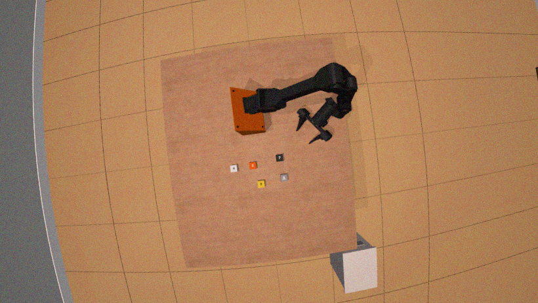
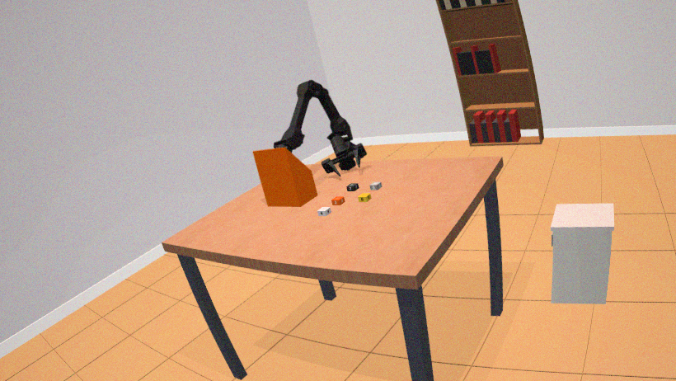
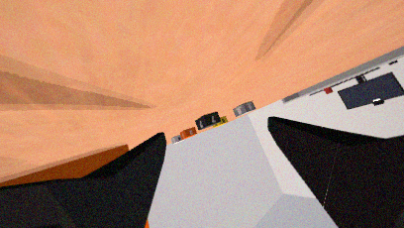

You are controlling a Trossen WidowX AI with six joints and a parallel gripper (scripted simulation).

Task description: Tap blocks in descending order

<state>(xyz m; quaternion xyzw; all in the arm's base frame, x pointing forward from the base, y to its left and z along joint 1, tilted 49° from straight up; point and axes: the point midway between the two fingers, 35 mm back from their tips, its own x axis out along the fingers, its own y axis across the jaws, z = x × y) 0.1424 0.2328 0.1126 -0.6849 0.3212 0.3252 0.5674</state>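
My gripper tip is now 12 cm to the left of the black block, 8 cm short of it and 2 cm above it. Round my gripper tip: orange block: 25 cm to the right, 9 cm ahead, 2 cm below; yellow block: 23 cm to the right, 18 cm ahead, 2 cm below; grey block: 17 cm ahead, 12 cm to the right, 2 cm below.
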